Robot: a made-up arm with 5 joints.
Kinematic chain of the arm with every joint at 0, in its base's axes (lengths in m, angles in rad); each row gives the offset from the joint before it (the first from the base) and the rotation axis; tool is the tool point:
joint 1: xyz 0 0 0.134 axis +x
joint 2: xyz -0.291 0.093 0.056 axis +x
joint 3: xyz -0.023 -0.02 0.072 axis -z
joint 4: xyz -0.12 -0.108 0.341 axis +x
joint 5: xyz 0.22 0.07 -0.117 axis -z
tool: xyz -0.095 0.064 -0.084
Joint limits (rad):
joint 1: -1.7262..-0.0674
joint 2: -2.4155..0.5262
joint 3: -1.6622..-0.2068
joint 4: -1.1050..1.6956
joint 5: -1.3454..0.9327
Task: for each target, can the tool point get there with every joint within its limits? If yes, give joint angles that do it. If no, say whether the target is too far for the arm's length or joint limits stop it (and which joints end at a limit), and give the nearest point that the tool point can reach.
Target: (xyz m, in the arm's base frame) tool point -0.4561 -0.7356 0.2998
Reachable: no: joint limits stop it (at a limit: joint 1, joint 2, joint 3, joint 4, joint 5) | nearest point -0.2381 -0.3202 0.3460 | short by 0.471 m
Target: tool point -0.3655 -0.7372 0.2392
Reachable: no: joint limits stop it (at a limit: joint 1, joint 2, joint 5) | nearest point -0.3295 -0.4417 -0.0807 | short by 0.437 m
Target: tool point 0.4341 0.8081 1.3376
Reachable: no: too far | nearest point -0.2353 0.4244 0.7152 | short by 0.991 m
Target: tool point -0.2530 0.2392 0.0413
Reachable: yes | joints -1.2801 -0.5713 -0.4874 -0.4271 0.5404
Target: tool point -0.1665 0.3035 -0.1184
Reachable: yes | joints -1.1209 -1.8435 -0.8275 -0.8623 -0.5744
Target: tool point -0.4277 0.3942 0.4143
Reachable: yes | joints -0.5506 -0.2704 -1.3866 1.0794 -0.3856
